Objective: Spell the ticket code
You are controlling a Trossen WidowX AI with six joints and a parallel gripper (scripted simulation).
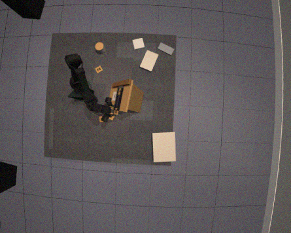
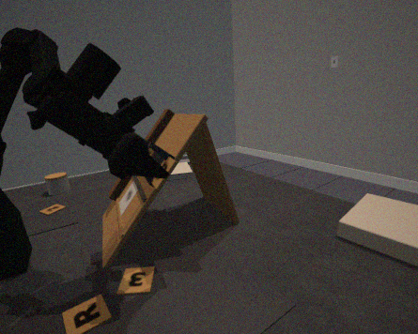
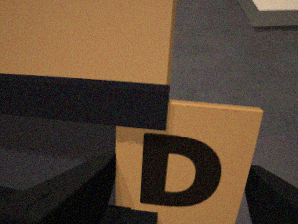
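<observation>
My gripper tip is 13 cm to the right of the white ticket, 8 cm above it and 6 cm past it. The rest, counted from my gripper tip: letter tile d: right at my gripper tip; large white slab: 46 cm ahead, 25 cm to the right, 16 cm below; letter tile: 17 cm below, 8 cm behind, 6 cm to the right.
</observation>
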